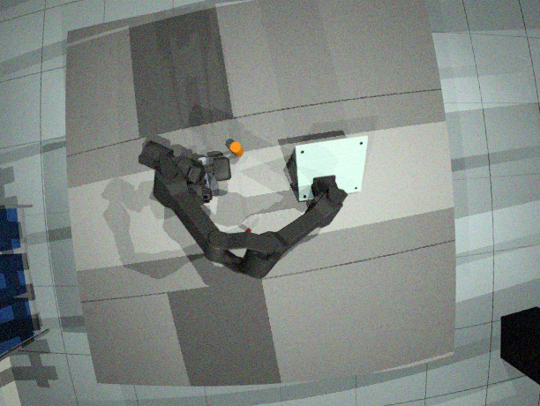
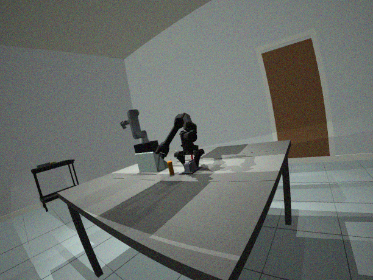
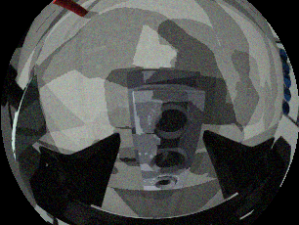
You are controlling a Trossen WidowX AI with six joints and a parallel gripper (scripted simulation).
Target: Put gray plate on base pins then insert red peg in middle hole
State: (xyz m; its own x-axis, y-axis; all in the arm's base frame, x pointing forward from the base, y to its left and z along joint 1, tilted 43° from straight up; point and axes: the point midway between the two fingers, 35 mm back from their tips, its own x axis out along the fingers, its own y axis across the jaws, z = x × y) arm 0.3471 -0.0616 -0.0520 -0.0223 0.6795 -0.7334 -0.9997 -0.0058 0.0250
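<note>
Now: gripper tip 2 cm below the gray plate. Round my gripper tip: base 2 cm below; red peg 11 cm behind, 19 cm to the left, 2 cm above; orange cylinder 11 cm behind, 6 cm to the right, 2 cm above.
</note>
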